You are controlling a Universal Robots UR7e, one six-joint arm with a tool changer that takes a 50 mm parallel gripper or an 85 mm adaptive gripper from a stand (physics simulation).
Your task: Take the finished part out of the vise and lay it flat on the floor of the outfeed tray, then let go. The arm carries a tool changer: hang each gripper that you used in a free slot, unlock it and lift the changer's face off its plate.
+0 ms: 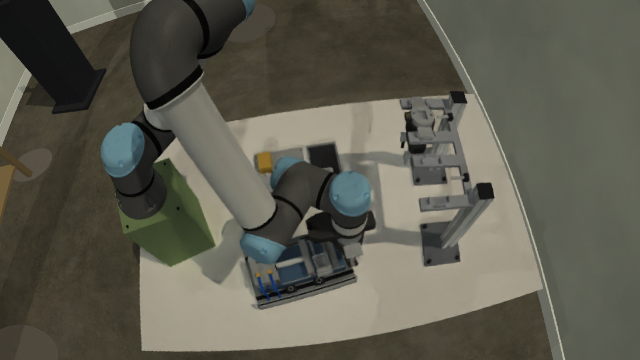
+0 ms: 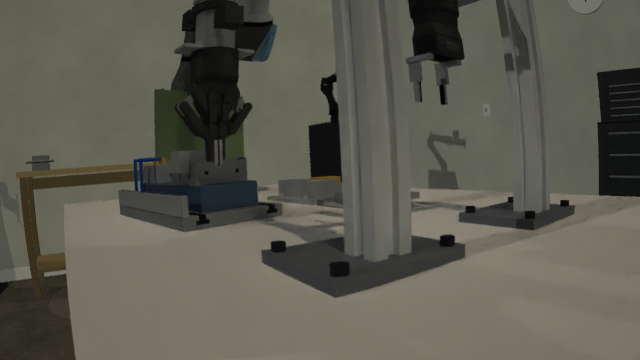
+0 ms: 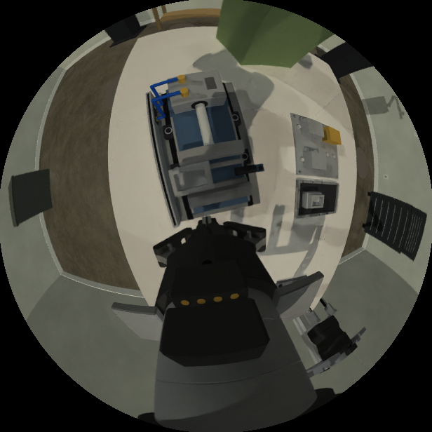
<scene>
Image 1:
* parallel gripper: 421, 118
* tool stand: 440, 240
</scene>
